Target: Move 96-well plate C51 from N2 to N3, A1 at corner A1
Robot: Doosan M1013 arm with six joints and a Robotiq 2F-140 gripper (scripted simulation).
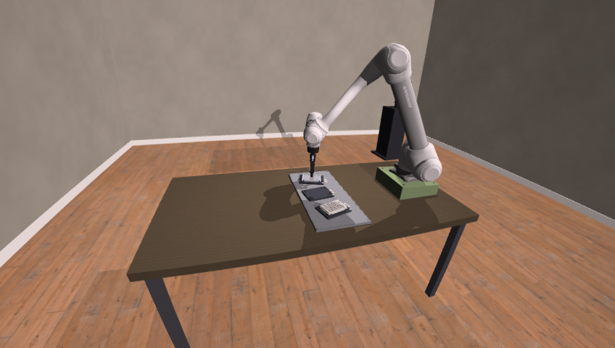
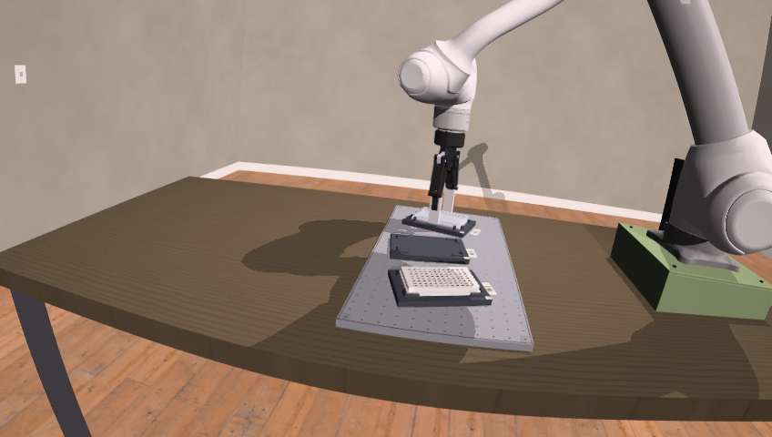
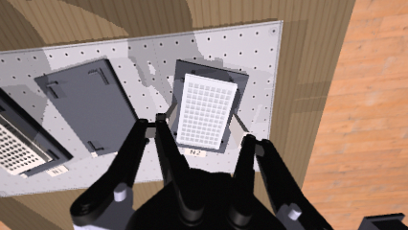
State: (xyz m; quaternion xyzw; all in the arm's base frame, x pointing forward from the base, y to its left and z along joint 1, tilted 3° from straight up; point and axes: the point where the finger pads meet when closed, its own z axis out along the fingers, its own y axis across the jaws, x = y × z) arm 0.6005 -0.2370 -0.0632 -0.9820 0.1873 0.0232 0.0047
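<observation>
Right now the nest N2 is 4 cm below my hand. The rest, counted from my hand: landing nest N3 (3 cm ahead, 19 cm to the left, 4 cm below); N3 label (6 cm behind, 18 cm to the left, 4 cm below); N2 label (9 cm behind, 4 cm to the left, 4 cm below).
</observation>
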